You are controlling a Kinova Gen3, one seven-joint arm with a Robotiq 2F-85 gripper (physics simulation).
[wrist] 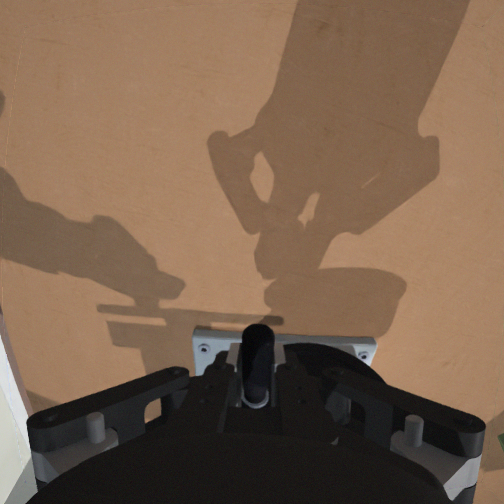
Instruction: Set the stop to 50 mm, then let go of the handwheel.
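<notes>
In the wrist view my gripper (257,372) fills the bottom of the frame. Its two black fingers are closed against a black cylindrical crank handle (257,362) that stands between the pads. The dark round handwheel (340,365) curves away behind the right finger. A light grey mounting plate with screw holes (285,345) lies under the handle and wheel. The stop and any scale are hidden from this view.
A tan wooden surface (150,125) fills the rest of the frame, crossed by shadows of the arm, gripper and wheel. A pale cream object (10,440) stands at the left edge. A small green patch (500,440) shows at the right edge.
</notes>
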